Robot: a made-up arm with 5 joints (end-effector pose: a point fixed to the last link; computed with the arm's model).
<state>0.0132 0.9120 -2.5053 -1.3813 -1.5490</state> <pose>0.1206 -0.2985 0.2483 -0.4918 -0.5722 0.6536 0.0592</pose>
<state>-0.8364 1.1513 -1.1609 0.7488 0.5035</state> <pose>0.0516 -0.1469 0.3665 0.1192 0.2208 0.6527 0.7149</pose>
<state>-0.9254 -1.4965 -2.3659 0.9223 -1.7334</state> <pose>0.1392 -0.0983 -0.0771 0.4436 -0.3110 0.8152 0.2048</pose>
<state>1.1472 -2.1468 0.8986 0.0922 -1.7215</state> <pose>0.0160 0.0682 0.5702 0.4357 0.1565 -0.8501 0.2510</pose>
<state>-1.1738 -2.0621 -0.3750 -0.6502 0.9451</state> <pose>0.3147 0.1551 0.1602 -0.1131 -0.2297 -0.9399 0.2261</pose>
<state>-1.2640 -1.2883 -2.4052 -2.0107 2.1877</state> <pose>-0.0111 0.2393 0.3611 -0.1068 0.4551 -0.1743 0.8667</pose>
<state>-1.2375 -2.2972 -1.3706 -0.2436 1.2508</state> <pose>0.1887 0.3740 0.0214 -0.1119 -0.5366 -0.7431 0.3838</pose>
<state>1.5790 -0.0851 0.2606 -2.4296 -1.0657</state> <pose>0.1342 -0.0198 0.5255 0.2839 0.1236 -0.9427 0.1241</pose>
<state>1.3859 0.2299 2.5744 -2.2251 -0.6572</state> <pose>0.1664 0.3103 -0.0141 -0.0393 -0.7609 -0.5418 0.3548</pose>
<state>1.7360 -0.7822 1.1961 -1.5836 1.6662</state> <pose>0.1118 0.3731 0.1175 -0.5072 0.7871 -0.1184 0.3305</pose>
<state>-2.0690 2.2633 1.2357 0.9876 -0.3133</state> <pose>0.0923 0.1808 0.1187 0.2630 -0.6281 -0.6220 0.3865</pose>
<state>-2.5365 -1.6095 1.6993 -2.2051 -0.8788</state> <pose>0.0614 -0.2570 0.4201 0.3245 0.5873 -0.3033 0.6766</pose>
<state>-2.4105 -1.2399 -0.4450 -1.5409 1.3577</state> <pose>0.3239 0.0477 0.1096 -0.2337 -0.4535 -0.8462 0.1536</pose>
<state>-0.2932 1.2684 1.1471 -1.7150 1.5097</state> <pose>0.1418 0.2175 -0.2529 -0.6690 -0.3376 -0.4618 0.4746</pose>
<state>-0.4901 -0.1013 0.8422 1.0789 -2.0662</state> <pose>0.0413 -0.1176 0.3501 0.3318 0.4759 -0.0942 0.8090</pose>
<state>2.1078 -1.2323 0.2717 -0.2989 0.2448</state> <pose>0.1599 -0.2433 0.4549 0.5011 0.6573 -0.2076 0.5233</pose>
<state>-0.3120 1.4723 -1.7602 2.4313 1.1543</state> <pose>0.0342 0.0310 -0.1752 0.6667 -0.5663 0.3943 0.2816</pose>
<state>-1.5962 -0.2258 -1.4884 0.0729 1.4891</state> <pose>-0.2472 0.2324 -0.0662 -0.7143 -0.1037 -0.0507 0.6902</pose>
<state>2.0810 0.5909 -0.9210 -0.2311 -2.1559</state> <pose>-0.2058 0.1780 0.1198 -0.5404 -0.1834 -0.1535 0.8067</pose>
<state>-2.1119 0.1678 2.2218 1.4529 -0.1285</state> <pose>-0.1071 -0.1286 -0.0895 0.6487 -0.5233 0.3433 0.4330</pose>
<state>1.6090 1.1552 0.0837 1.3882 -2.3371</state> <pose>0.3584 0.1299 0.2471 -0.2872 -0.3445 -0.8905 0.0770</pose>
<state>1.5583 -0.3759 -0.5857 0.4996 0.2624</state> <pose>-0.2994 -0.1322 0.2666 0.7852 -0.1218 -0.0603 0.6041</pose>
